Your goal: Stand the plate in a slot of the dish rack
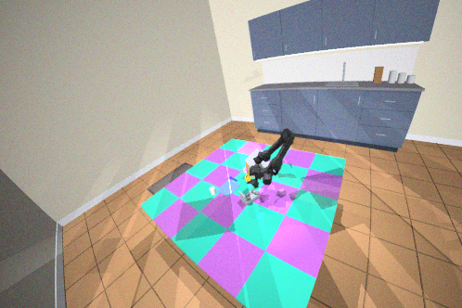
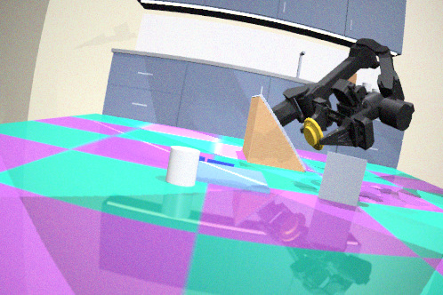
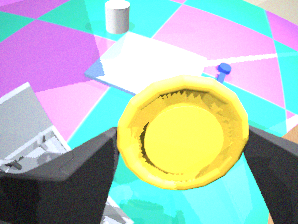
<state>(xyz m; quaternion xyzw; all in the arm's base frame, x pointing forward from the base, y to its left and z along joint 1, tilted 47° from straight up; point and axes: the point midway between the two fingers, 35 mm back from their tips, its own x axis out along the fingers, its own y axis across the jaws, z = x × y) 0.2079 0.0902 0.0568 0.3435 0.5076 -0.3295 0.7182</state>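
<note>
Now: the grey dish rack 70 mm ahead of my gripper tip, 70 mm to the left of it and 70 mm below it. From my gripper tip the other things lie so: yellow plate: 10 mm to the left; blue spoon: 10 mm behind, 190 mm to the right, 90 mm below; pale blue mat: 90 mm ahead, 140 mm to the right, 90 mm below.
</note>
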